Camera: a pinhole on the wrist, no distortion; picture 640 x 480 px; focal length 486.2 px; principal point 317.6 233.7 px. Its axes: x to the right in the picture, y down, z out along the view. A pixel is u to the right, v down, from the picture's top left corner.
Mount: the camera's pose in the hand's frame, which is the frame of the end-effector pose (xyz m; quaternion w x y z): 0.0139 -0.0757 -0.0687 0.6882 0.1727 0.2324 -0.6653
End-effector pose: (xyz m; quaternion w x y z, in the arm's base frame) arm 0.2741 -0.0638 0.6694 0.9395 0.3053 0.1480 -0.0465
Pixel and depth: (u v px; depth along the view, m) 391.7 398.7 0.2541
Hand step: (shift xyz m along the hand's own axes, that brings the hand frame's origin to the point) 0.1229 -0.2423 0.1153
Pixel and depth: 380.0 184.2 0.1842
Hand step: 0.0120 -0.1972 0.0730
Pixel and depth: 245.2 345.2 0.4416
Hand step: 0.1541 -0.2567 0.3278
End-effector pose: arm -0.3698 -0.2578 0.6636 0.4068 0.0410 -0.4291 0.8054
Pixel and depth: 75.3 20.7 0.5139
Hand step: -0.1658 -0.1552 0.5159
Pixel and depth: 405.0 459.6 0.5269
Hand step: 0.3058 -0.4295 0.3003
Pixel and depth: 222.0 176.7 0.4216
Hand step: 0.0021 -0.2397 0.3313
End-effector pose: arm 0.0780 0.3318 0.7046 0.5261 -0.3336 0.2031 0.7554
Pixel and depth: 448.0 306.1 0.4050
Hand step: 0.1112 -0.3846 0.2044
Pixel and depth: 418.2 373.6 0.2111
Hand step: 0.0937 -0.2243 0.0787
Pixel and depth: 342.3 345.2 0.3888
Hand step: 0.1379 -0.2999 0.2377
